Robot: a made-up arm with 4 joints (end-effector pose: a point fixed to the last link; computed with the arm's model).
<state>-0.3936 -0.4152 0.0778 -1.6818</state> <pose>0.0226 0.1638 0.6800 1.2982 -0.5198 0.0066</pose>
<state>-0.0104 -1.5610 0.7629 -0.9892</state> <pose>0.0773 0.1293 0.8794 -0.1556 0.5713 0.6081</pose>
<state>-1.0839 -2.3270 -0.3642 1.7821</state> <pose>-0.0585 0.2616 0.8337 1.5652 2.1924 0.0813</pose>
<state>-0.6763 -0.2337 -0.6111 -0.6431</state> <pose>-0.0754 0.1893 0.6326 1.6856 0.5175 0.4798</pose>
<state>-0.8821 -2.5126 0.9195 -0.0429</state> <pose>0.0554 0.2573 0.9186 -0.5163 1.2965 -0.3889</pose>
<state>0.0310 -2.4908 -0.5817 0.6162</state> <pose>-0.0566 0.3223 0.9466 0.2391 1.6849 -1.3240</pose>
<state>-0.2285 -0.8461 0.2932 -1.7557</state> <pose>0.0333 0.1269 0.7440 0.8043 -0.4901 0.1043</pose>
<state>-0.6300 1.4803 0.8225 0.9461</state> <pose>0.2469 0.2383 0.6890 -0.0088 -0.8436 2.0895</pose>
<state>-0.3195 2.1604 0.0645 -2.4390</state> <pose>0.0639 0.3238 0.8036 -2.3822 -0.2108 0.4764</pose>
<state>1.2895 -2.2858 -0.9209 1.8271</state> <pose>0.1220 0.3068 1.0345 -0.2873 -2.0453 1.8202</pose>
